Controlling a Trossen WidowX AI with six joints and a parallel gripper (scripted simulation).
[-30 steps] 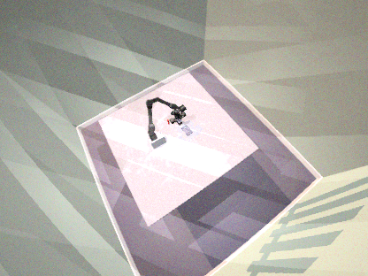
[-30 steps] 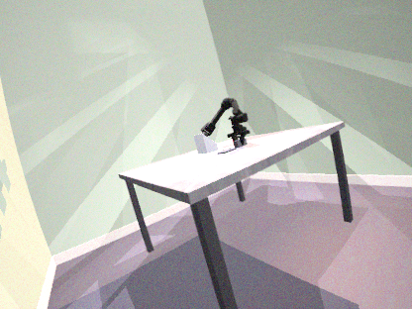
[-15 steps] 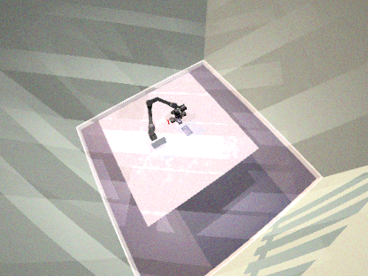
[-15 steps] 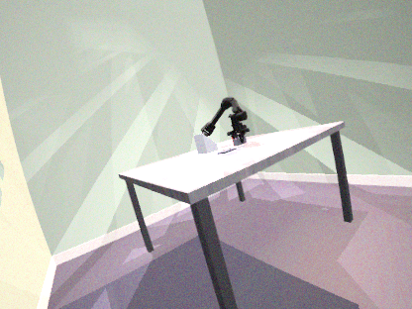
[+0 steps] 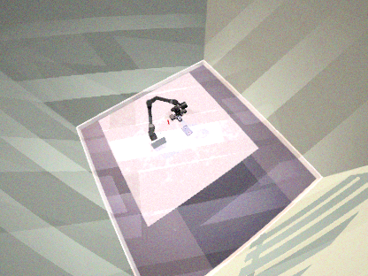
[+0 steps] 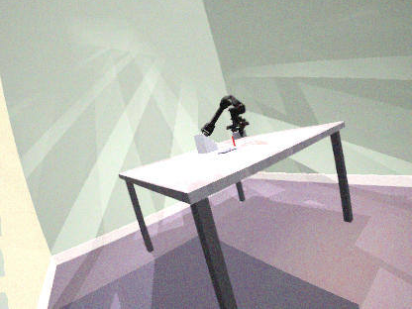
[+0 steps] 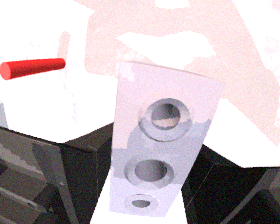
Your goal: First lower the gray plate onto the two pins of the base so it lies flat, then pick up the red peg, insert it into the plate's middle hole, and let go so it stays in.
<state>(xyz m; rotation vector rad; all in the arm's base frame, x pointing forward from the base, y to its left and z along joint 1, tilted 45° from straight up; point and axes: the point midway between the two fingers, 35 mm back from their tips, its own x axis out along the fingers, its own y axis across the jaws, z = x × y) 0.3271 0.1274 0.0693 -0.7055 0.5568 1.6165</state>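
Right now the base is 150 mm to the right of my gripper tip, 60 mm below it and 30 mm ahead of it. The rest, counted from my gripper tip: gray plate 30 mm above; red peg 120 mm behind, 30 mm below, 20 mm to the left.
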